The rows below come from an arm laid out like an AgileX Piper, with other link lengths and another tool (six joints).
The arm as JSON. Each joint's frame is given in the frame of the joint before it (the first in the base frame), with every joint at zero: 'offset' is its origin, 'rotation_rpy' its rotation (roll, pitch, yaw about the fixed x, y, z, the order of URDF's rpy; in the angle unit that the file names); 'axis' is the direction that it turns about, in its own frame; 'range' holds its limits. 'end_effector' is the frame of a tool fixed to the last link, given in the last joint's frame.
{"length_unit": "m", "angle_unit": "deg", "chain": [
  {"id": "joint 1", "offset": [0.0, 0.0, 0.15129], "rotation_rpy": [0.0, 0.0, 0.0], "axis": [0.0, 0.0, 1.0], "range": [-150.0, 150.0]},
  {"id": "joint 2", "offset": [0.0, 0.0, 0.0], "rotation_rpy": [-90.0, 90.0, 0.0], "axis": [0.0, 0.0, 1.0], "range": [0.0, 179.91]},
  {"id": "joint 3", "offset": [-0.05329, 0.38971, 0.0], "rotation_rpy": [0.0, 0.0, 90.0], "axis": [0.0, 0.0, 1.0], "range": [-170.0, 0.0]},
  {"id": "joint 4", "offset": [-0.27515, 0.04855, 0.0], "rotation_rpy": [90.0, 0.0, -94.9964], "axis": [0.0, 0.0, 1.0], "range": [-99.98, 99.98]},
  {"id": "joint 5", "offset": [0.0, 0.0, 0.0], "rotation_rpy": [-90.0, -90.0, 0.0], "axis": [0.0, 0.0, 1.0], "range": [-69.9, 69.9]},
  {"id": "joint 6", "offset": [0.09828, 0.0, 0.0], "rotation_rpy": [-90.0, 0.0, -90.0], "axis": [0.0, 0.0, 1.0], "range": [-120.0, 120.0]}
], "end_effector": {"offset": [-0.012, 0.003, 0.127], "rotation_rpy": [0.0, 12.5, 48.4]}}
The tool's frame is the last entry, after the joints.
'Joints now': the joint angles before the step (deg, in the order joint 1, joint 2, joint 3, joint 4, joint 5, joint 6). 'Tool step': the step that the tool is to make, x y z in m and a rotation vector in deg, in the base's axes. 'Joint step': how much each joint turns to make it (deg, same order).
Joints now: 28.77 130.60 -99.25 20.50 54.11 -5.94
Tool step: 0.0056 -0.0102 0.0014 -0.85 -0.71 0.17
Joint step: -0.79 -0.23 -0.04 -1.15 0.18 -0.42
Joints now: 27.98 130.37 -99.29 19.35 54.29 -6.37
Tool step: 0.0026 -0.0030 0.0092 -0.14 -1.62 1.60
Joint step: -0.15 -0.94 -0.05 -0.65 0.04 -1.54
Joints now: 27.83 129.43 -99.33 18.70 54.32 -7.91
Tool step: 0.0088 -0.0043 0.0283 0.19 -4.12 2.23
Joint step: -0.30 -2.38 -0.99 -1.42 0.16 -2.04
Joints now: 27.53 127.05 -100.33 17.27 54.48 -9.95
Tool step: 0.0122 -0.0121 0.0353 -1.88 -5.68 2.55
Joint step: -0.28 -2.80 -1.78 -4.21 0.71 -1.34
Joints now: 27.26 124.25 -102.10 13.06 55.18 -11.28
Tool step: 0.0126 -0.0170 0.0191 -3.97 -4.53 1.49
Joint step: -0.16 -1.30 -1.53 -5.87 0.61 0.05
